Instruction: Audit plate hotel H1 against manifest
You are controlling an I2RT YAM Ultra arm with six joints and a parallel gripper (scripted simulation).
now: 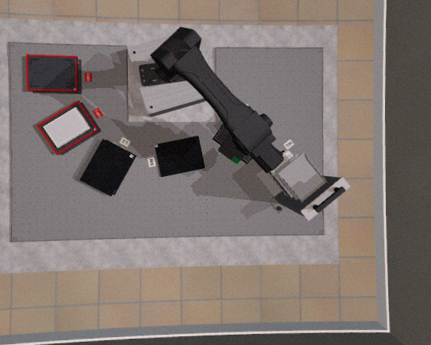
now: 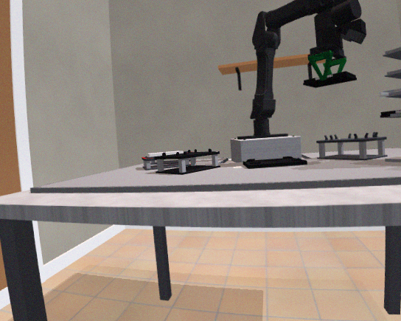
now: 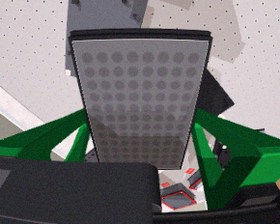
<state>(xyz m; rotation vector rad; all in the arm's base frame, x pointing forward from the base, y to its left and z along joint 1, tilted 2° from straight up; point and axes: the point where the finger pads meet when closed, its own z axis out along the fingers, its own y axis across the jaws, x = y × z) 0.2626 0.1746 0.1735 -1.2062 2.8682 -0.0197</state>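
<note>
The regrip nest RG lies 30 mm behind my hand, 70 mm to the left of it and 190 mm below it. Also, from my hand: recovery nest N6: 20 mm ahead, 190 mm to the right, 240 mm below; then H1 tag: 30 mm ahead, 220 mm to the left, 240 mm below; then landing nest L1: 20 mm ahead, 440 mm to the right, 200 mm below.
</note>
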